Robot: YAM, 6 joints.
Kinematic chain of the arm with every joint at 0, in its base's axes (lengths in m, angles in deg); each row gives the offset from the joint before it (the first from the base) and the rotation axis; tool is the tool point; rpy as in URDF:
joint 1: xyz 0 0 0.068 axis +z
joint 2: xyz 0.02 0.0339 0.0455 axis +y
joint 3: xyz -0.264 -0.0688 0 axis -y
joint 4: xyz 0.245 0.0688 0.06 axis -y
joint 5: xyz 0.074 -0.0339 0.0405 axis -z
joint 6: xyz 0.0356 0 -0.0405 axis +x
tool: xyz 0 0 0 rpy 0 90 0
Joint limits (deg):
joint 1: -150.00..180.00
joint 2: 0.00..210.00
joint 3: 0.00..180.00
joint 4: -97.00..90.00
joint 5: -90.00..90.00
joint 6: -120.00..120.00
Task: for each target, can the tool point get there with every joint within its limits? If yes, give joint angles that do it. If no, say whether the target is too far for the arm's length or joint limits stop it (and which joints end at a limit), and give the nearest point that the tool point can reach.
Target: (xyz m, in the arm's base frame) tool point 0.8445 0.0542 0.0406
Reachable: no: too far | nearest point 0.6421 0.0412 0.0585 | short by 0.204 m
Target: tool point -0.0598 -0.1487 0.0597
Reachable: yes | joints -101.25 110.49 31.37 -50.80 56.51 42.71
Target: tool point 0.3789 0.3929 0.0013
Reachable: yes | joints 49.04 158.94 109.92 8.84 53.42 -54.02
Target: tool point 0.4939 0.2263 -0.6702
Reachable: no: too far | nearest point 0.3616 0.1657 -0.3482 | short by 0.353 m
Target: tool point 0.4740 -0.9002 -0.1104
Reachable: no: too far | nearest point 0.2938 -0.5580 -0.0236 | short by 0.396 m
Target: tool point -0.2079 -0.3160 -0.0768
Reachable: yes | joints -119.06 168.23 107.75 -80.29 52.45 42.59
